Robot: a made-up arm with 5 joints.
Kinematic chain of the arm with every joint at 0, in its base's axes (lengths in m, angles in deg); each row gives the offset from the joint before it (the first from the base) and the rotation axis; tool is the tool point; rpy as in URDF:
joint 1: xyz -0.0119 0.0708 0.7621 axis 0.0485 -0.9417 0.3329
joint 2: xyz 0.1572 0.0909 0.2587 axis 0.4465 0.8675 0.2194
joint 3: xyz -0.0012 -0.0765 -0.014 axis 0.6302 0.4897 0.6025
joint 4: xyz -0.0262 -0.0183 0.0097 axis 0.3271 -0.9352 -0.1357
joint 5: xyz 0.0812 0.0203 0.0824 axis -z
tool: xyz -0.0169 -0.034 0.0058 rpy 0 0 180
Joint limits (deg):
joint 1: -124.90..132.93
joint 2: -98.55..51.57
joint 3: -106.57..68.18
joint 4: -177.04..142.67
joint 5: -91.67..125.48
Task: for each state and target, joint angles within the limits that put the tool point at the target. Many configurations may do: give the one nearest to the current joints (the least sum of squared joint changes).
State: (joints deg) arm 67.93 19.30 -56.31 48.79 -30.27
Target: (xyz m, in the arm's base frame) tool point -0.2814 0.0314 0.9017
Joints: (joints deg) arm 70.01 4.99 -50.98 81.01 -20.53
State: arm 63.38 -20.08 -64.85 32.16 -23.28
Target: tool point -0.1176 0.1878 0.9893
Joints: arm 38.84 -35.09 -90.12 44.02 -22.49
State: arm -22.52 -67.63 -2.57 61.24 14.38
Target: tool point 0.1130 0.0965 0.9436
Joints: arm -32.87 -77.03 -13.77 67.32 17.53
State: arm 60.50 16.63 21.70 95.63 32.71
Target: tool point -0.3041 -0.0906 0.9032
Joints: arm 97.52 4.96 19.12 57.14 26.45
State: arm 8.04 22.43 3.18 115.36 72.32
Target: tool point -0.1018 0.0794 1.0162
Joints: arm 25.91 12.15 -24.17 112.44 82.52
